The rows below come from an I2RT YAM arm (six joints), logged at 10 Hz.
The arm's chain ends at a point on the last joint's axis. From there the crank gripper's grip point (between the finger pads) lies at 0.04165 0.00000 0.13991 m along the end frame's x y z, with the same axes.
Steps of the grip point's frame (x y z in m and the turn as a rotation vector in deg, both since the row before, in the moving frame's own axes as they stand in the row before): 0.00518, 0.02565, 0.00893, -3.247, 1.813, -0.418; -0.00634, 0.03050, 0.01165, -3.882, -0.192, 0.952; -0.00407, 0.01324, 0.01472, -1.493, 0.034, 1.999; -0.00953, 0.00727, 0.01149, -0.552, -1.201, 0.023; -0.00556, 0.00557, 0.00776, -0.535, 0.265, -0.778; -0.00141, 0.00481, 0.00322, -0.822, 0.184, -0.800
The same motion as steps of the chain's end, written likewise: 0.00075, 0.01808, 0.01053, -3.247, 1.813, -0.418; -0.00579, 0.02034, 0.01186, -3.882, -0.192, 0.952; -0.00406, 0.00814, 0.01481, -1.493, 0.034, 1.999; -0.00659, 0.00590, 0.01065, -0.552, -1.201, 0.023; -0.00621, 0.00483, 0.00796, -0.535, 0.265, -0.778; -0.00187, 0.00339, 0.00336, -0.822, 0.184, -0.800
